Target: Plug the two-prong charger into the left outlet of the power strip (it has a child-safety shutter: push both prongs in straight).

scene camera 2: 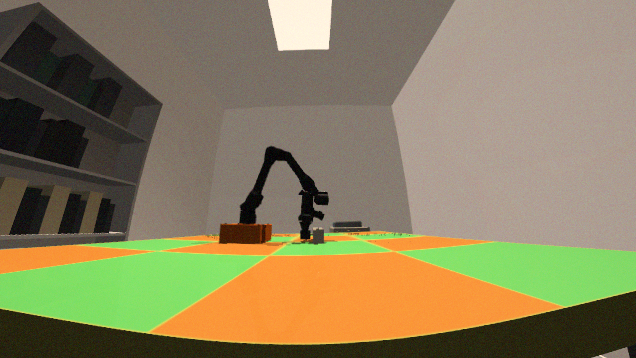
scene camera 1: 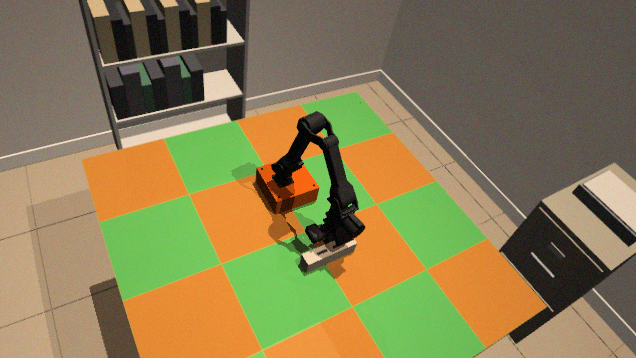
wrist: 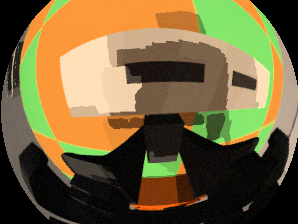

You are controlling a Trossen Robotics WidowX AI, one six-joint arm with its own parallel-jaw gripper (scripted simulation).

Labels:
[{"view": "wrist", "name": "my gripper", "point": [160,128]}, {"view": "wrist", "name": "dark charger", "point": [163,133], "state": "held by my gripper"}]

